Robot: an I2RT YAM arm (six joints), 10 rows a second.
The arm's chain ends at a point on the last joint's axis. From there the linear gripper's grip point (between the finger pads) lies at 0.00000 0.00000 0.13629 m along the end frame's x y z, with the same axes.
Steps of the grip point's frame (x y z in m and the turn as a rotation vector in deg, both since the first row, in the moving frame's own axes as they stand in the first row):
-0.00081 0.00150 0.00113 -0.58 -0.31 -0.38
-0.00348 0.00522 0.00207 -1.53 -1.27 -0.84
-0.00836 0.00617 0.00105 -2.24 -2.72 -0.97
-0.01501 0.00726 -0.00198 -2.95 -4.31 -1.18
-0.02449 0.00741 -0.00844 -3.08 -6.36 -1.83
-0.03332 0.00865 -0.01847 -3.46 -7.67 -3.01
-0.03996 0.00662 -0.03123 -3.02 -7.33 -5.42
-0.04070 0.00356 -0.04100 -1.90 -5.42 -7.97
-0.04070 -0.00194 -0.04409 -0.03 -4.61 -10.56
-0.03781 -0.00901 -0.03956 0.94 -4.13 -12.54
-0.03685 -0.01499 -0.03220 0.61 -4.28 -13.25
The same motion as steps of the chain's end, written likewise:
-0.00008 0.00012 0.00114 -0.58 -0.31 -0.38
-0.00049 0.00156 0.00215 -1.53 -1.27 -0.84
-0.00194 0.00079 0.00131 -2.24 -2.72 -0.97
-0.00484 0.00015 -0.00141 -2.95 -4.31 -1.18
-0.00952 -0.00014 -0.00740 -3.08 -6.36 -1.83
-0.01536 -0.00003 -0.01700 -3.46 -7.67 -3.01
-0.02294 -0.00135 -0.02993 -3.02 -7.33 -5.42
-0.02818 -0.00183 -0.04032 -1.90 -5.42 -7.97
-0.02981 -0.00302 -0.04365 -0.03 -4.61 -10.56
-0.02783 -0.00786 -0.03919 0.94 -4.13 -12.54
-0.02660 -0.01472 -0.03181 0.61 -4.28 -13.25

